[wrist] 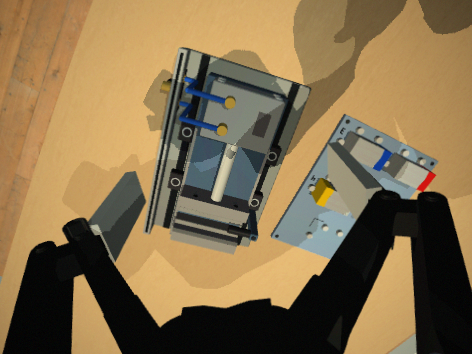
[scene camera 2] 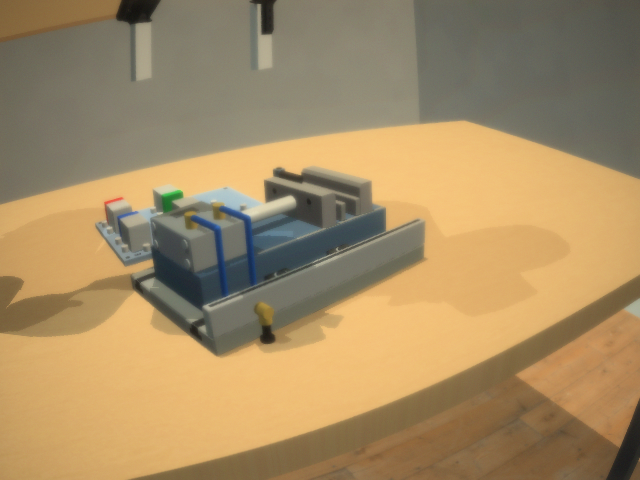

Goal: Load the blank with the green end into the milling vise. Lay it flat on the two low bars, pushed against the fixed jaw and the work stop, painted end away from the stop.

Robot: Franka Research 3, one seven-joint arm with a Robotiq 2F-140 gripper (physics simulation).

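Observation:
The blank with the green end (scene camera 2: 164,193) lies on the light-blue pegged board (scene camera 2: 225,194) (wrist: 295,231); in the wrist view it does not show, with the right finger over that part of the board. The milling vise (scene camera 2: 320,235) (wrist: 227,172) stands beside the board. Its moving jaw (scene camera 2: 299,200) (wrist: 206,205) is at the end of a white rod, apart from the fixed jaw (scene camera 2: 338,178) (wrist: 202,241). A dark work stop (scene camera 2: 289,176) (wrist: 239,230) is at one side of the jaws. My gripper (scene camera 2: 202,73) (wrist: 232,173) is open and empty, high above the table.
Blanks with a blue end (scene camera 2: 136,232) (wrist: 367,151), a red end (scene camera 2: 119,209) (wrist: 411,171) and a yellow end (wrist: 323,192) are on the board. Blue hoses (scene camera 2: 250,248) (wrist: 209,97) rise over the vise's cylinder block. A long grey rail (scene camera 2: 320,281) runs along the vise's side, with a brass fitting (scene camera 2: 264,312).

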